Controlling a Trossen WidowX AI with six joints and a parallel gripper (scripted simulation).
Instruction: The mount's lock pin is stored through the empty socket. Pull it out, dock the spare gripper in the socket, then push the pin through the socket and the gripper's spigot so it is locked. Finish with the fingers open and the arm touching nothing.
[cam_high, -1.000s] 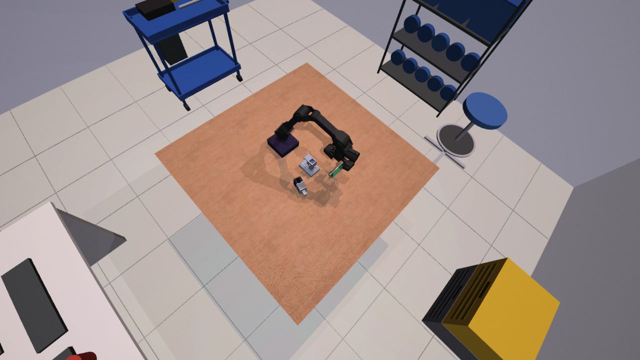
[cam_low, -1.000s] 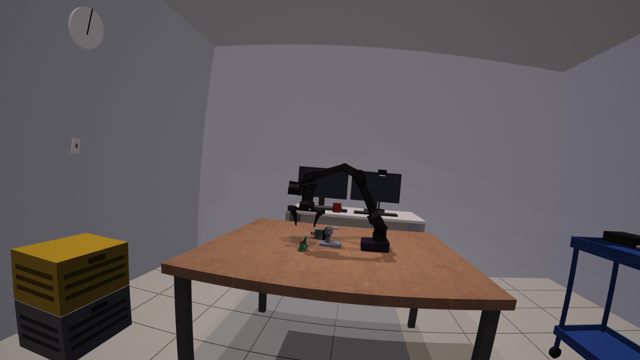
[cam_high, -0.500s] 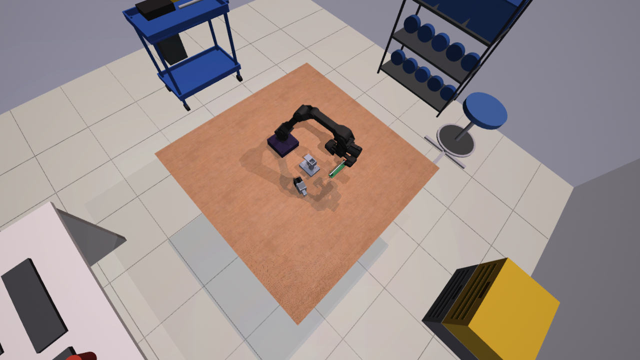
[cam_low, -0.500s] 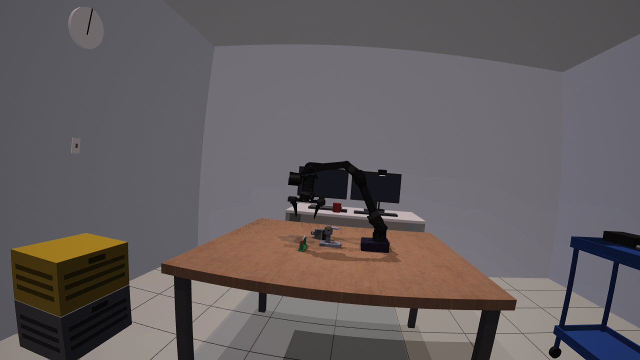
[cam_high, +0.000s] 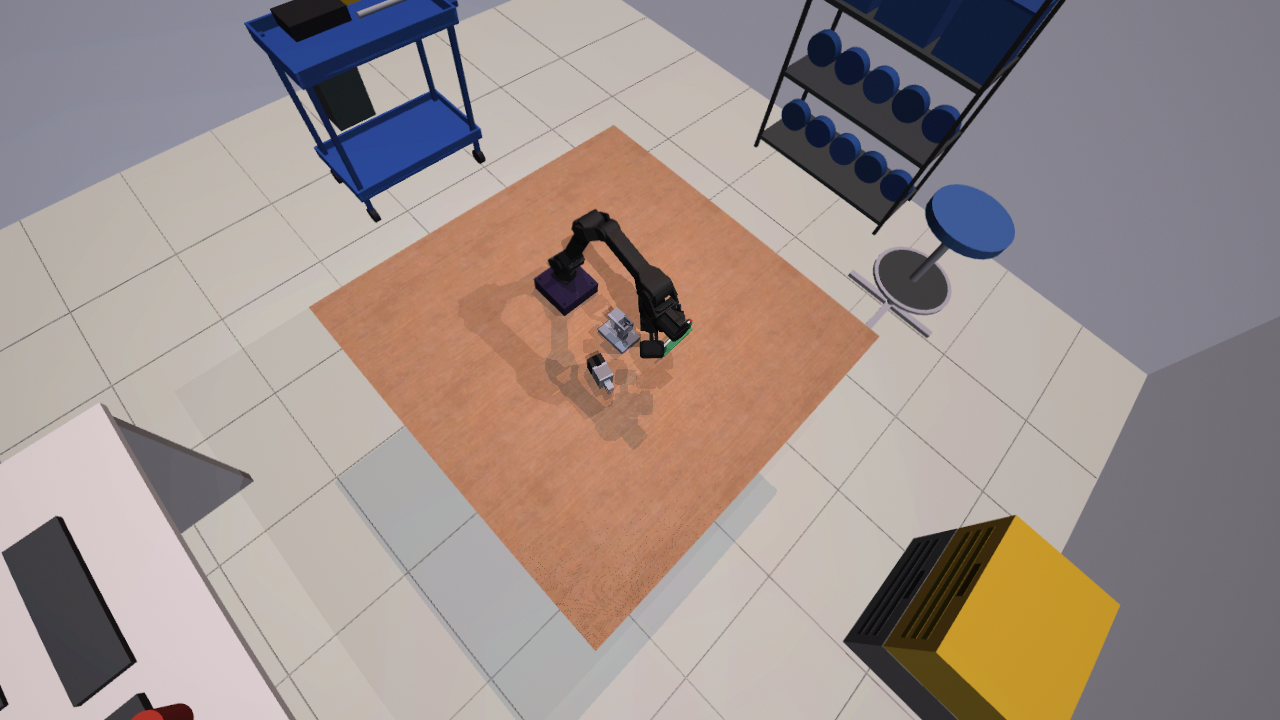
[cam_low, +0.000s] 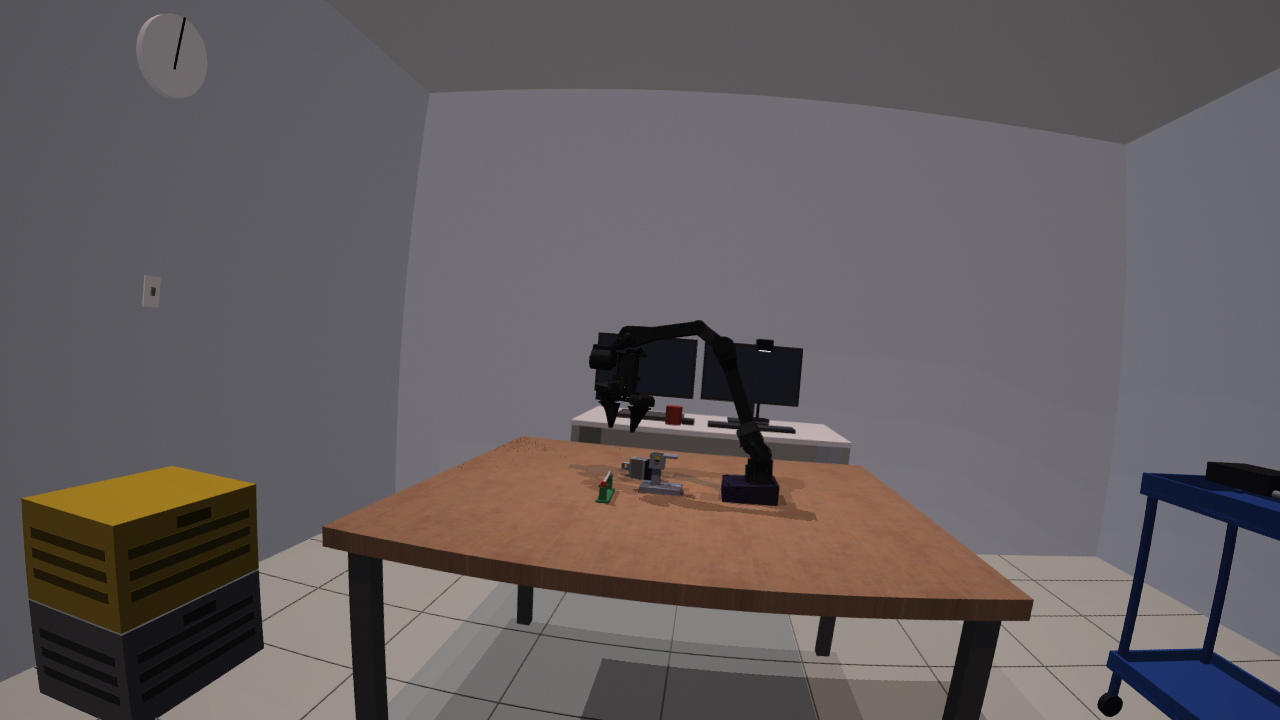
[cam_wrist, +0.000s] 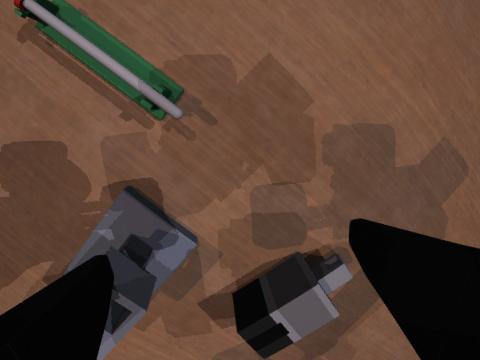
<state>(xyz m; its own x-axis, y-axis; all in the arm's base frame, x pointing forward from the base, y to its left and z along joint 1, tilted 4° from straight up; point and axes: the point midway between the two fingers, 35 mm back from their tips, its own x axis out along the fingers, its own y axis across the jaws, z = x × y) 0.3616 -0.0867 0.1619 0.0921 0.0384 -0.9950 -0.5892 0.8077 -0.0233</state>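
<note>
The spare gripper lies 13 cm below my gripper tip, 12 cm to the right of it and 7 cm behind it. Round my gripper tip: grey mount (11 cm behind, 10 cm below, 3 cm to the left); then green pin cradle (13 cm to the left, 13 cm below, 4 cm ahead).
</note>
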